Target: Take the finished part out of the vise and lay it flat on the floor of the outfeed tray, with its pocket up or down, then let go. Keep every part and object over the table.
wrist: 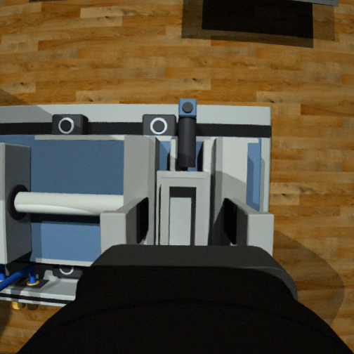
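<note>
The finished part (202, 210), a light grey rectangular block with its pocket up, sits between the jaws of the vise (77, 160). Its near end is hidden behind the gripper body. The left jaw (138, 175) and right jaw (232, 165) stand on either side of it; whether they touch it cannot be told. My gripper (185, 213) is open, with one finger on each side of the part and nothing held. The fingertips overlap the jaws in the view. A thin grey edge, probably of the outfeed tray (325, 2), shows at the top right.
A dark rod with a blue block (187, 107) stands at the part's far end. Clamps (66, 125) (159, 125) sit along the vise base's far edge. A white screw (70, 203) runs to the left jaw. Blue handles (17, 276) are at the lower left. A dark shadow lies at the top right.
</note>
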